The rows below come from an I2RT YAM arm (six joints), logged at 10 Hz.
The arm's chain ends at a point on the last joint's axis. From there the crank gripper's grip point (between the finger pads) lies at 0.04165 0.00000 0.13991 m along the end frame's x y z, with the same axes.
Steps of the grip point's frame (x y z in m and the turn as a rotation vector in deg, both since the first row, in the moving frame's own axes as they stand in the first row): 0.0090 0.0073 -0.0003 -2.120 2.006 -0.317; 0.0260 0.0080 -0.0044 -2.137 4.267 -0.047; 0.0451 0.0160 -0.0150 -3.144 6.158 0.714; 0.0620 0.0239 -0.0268 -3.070 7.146 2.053; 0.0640 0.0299 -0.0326 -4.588 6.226 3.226; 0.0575 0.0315 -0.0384 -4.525 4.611 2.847; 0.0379 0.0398 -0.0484 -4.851 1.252 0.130; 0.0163 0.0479 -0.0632 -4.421 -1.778 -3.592
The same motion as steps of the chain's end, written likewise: 0.0041 0.0024 0.0013 -2.120 2.006 -0.317; 0.0157 0.0029 -0.0008 -2.137 4.267 -0.047; 0.0304 0.0079 -0.0095 -3.144 6.158 0.714; 0.0451 0.0148 -0.0203 -3.070 7.146 2.053; 0.0495 0.0162 -0.0267 -4.588 6.226 3.226; 0.0467 0.0183 -0.0341 -4.525 4.611 2.847; 0.0349 0.0279 -0.0470 -4.851 1.252 0.130; 0.0204 0.0395 -0.0641 -4.421 -1.778 -3.592
